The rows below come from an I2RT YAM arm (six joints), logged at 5 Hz.
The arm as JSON. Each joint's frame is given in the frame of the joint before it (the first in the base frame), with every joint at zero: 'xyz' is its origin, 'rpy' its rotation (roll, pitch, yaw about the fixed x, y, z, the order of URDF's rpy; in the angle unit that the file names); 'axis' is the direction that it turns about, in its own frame. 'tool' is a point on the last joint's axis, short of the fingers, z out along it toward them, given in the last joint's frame.
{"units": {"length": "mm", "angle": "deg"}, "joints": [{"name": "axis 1", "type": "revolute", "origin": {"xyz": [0.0, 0.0, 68.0], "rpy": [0.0, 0.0, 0.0]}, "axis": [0.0, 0.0, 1.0]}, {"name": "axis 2", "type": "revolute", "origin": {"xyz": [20.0, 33.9, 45.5], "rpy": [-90.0, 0.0, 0.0]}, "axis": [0.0, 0.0, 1.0]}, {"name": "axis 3", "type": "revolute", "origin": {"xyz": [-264.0, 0.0, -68.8], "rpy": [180.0, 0.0, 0.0]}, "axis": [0.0, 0.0, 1.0]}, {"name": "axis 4", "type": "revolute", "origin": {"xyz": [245.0, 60.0, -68.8], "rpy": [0.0, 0.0, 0.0]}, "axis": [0.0, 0.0, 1.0]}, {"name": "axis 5", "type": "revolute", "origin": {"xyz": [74.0, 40.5, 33.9], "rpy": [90.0, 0.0, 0.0]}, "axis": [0.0, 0.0, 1.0]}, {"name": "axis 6", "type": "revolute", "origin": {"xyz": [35.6, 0.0, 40.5], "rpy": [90.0, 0.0, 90.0]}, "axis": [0.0, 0.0, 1.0]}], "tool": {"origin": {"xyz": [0.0, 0.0, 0.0], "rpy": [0.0, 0.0, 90.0]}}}
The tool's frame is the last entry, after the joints.
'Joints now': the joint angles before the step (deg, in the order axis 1, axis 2, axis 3, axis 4, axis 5, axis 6). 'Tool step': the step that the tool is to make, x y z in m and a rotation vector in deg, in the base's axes. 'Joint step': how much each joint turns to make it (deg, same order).
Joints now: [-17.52 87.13 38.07 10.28 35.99 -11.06]
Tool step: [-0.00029 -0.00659 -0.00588 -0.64 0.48 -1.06]
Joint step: [-1.20 1.49 -0.36 2.09 0.36 -0.84]
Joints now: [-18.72 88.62 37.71 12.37 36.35 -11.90]
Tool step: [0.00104 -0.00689 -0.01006 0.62 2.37 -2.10]
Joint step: [-1.10 2.65 0.79 -0.95 0.89 0.61]
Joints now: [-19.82 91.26 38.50 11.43 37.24 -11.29]
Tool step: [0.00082 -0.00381 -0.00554 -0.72 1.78 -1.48]
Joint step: [-0.48 1.63 0.43 0.01 1.60 -0.37]
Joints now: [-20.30 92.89 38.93 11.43 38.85 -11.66]
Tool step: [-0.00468 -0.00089 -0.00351 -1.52 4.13 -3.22]
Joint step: [-0.09 0.36 0.29 -3.39 4.24 0.18]
